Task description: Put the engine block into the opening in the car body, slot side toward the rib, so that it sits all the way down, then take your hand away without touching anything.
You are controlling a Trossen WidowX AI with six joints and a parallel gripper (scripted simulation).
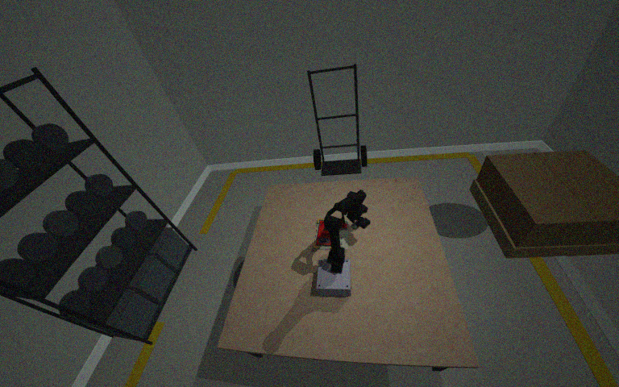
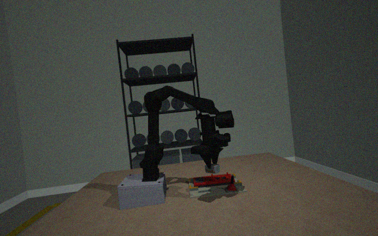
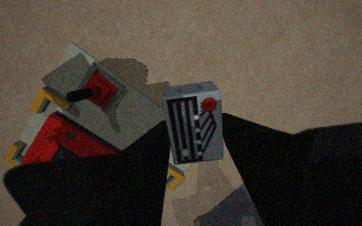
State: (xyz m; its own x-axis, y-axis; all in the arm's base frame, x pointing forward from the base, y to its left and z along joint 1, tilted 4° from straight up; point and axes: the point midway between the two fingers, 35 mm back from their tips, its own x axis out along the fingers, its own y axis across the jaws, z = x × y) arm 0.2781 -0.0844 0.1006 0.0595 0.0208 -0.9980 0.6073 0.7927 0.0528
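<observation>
My gripper tip is 18 cm to the right of the grey baseplate, 13 cm above it and 1 cm short of it. Also, from my gripper tip: engine block: 1 cm below.
</observation>
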